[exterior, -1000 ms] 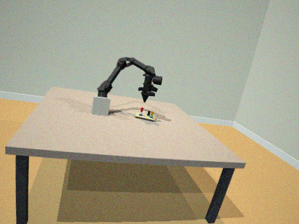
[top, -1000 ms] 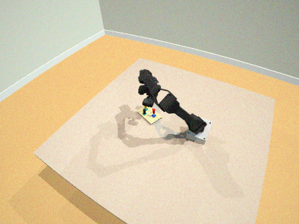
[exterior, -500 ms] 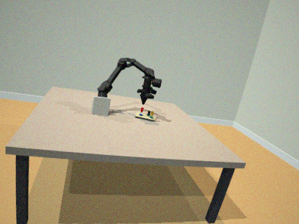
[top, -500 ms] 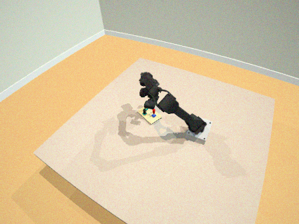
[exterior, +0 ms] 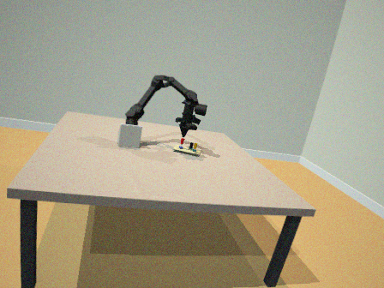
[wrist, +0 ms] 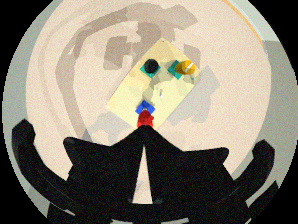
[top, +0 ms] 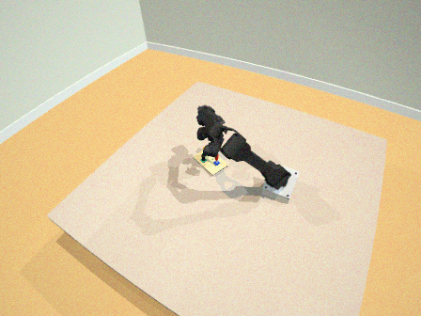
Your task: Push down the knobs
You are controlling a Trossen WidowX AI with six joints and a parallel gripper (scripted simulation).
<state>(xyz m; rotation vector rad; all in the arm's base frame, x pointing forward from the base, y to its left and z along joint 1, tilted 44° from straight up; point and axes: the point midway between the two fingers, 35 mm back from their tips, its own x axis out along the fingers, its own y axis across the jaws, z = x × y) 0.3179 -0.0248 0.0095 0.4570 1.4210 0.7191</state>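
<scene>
Right now my gripper tip is 2 cm above the red knob. From my gripper tip the other things lie so: yellow knob 8 cm ahead, 3 cm to the right, 3 cm below.
</scene>
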